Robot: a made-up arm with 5 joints.
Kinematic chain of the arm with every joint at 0, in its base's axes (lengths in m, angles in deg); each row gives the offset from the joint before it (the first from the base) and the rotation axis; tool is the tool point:
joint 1: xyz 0 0 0.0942 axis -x
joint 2: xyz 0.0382 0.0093 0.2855 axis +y
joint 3: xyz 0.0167 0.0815 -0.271 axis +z
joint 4: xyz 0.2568 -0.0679 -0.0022 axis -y
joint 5: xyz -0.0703 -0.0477 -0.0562 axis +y
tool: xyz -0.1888 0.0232 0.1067
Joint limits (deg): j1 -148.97..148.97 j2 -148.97..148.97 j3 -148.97..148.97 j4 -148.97..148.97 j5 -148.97..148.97
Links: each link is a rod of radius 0.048 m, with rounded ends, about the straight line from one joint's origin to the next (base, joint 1, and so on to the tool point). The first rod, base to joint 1, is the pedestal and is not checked.
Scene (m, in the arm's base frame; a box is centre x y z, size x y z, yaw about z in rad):
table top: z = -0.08
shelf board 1: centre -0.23 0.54 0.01 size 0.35 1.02 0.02 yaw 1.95
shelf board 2: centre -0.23 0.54 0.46 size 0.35 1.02 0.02 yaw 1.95
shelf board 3: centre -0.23 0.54 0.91 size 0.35 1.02 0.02 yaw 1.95
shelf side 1: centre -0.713 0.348 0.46 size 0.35 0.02 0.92 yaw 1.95
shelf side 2: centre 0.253 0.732 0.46 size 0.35 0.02 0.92 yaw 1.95
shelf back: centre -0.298 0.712 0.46 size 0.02 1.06 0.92 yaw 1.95
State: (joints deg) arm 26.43 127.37 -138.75 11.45 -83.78
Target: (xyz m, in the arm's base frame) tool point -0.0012 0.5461 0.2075
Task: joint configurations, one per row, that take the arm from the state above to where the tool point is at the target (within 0.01 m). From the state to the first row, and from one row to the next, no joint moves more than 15 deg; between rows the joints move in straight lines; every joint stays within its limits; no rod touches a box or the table.
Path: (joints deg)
1: 21.61 114.52 -129.74 10.91 -81.71
2: 16.79 101.66 -120.73 10.36 -79.63
3: 11.97 88.81 -111.73 9.82 -77.56
4: 7.15 75.96 -102.72 9.27 -75.49
5: 4.45 63.31 -104.98 1.01 -78.55
6: 1.75 50.66 -107.24 -7.25 -81.61
7: -0.95 38.01 -109.50 -15.51 -84.66
8: -3.66 25.35 -111.77 -23.76 -87.72
9: 9.60 35.16 -117.97 -33.86 -72.98
10: 22.85 44.96 -124.17 -43.95 -58.23
11: 36.10 54.76 -130.37 -54.04 -43.48
12: 49.35 64.56 -136.57 -64.14 -28.73
13: 62.61 74.36 -142.77 -74.23 -13.99
14: 75.86 84.16 -148.97 -84.32 0.76

